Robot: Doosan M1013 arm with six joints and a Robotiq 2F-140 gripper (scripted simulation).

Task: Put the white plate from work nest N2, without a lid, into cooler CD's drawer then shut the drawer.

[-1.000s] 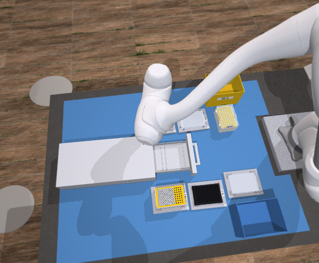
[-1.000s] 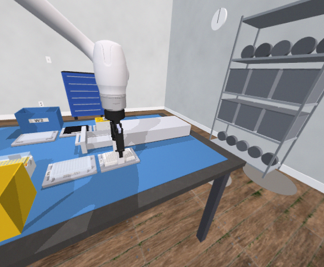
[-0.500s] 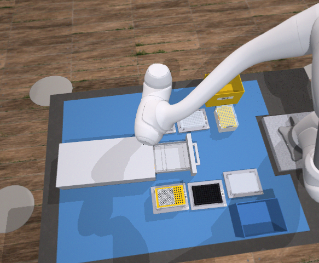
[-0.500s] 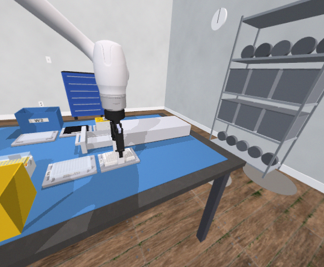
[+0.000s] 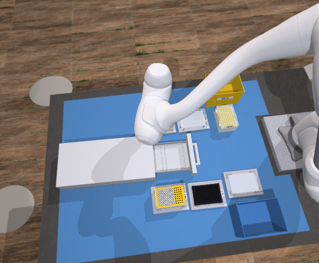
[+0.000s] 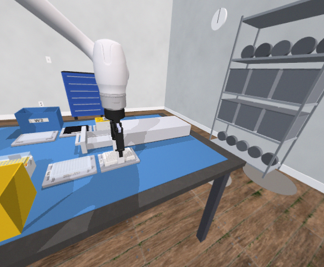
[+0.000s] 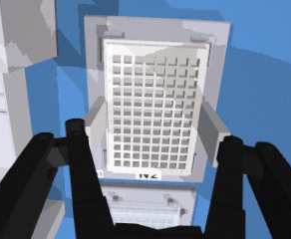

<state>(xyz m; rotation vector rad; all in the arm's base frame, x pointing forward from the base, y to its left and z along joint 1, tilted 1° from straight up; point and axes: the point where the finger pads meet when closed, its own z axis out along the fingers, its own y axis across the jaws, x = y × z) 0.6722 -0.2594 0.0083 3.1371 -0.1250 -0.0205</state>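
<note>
My gripper is now 190 mm to the right of the drawer and 20 mm above it. The rest, counted from my hand: white plate (20 mm below); then yellow bin (370 mm behind, 100 mm to the right); then yellow tip box (30 mm ahead, 370 mm to the left, 10 mm above).
</note>
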